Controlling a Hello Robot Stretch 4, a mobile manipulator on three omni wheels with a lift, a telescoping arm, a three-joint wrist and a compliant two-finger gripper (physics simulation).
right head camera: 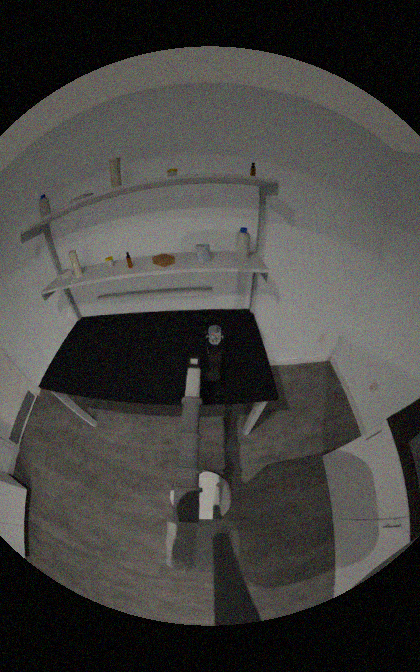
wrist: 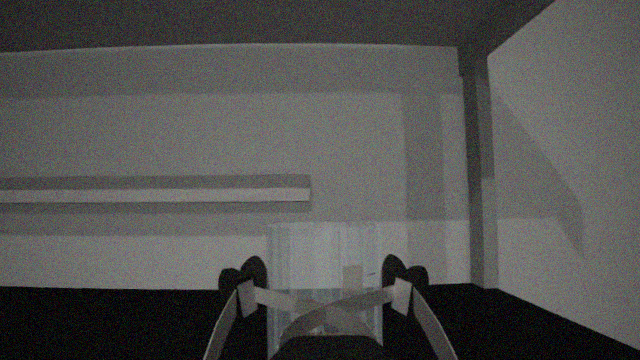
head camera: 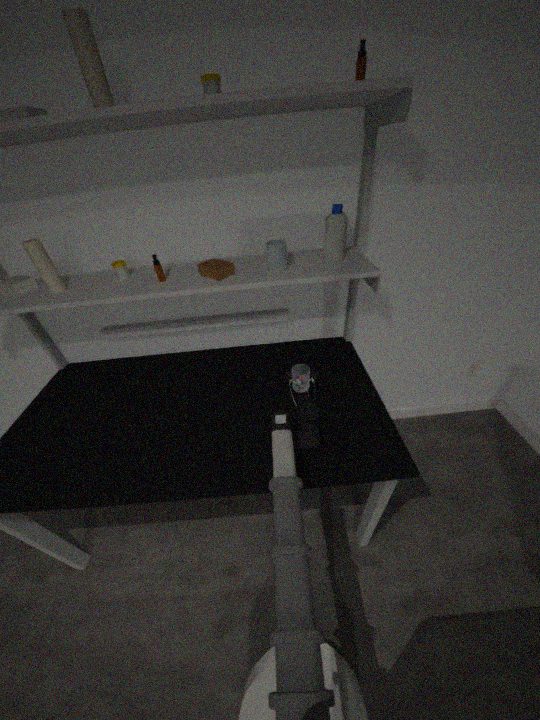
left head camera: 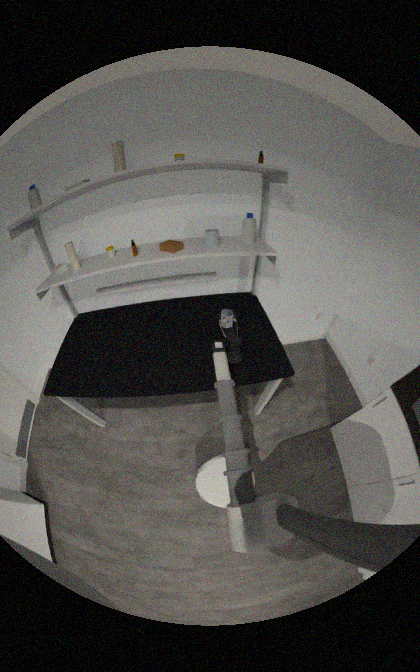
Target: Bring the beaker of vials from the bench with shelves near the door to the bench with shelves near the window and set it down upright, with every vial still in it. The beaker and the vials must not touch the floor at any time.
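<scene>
The clear beaker of vials [head camera: 300,370] [left head camera: 227,314] [right head camera: 215,330] [wrist: 325,245] is upright over the back right part of the black-topped bench [head camera: 174,418] [left head camera: 140,350] [right head camera: 130,350]. My gripper [head camera: 301,381] [left head camera: 228,321] [right head camera: 215,337] [wrist: 322,277] is shut on the beaker, with one dark fingertip against each side. Pale vial shapes and faint reddish spots show inside; they are too dim to count. The beaker's base is hidden in the wrist view, and I cannot tell whether it touches the bench top. A second bench does not show clearly.
The lower shelf [head camera: 191,287] behind holds a white bottle [head camera: 335,235], a glass beaker [head camera: 276,254] and a brown hexagonal dish [head camera: 216,268]. A shelf post [head camera: 365,180] rises at the back right. White cabinets [left head camera: 400,450] stand at the right, and another white unit [left head camera: 22,517] at the left.
</scene>
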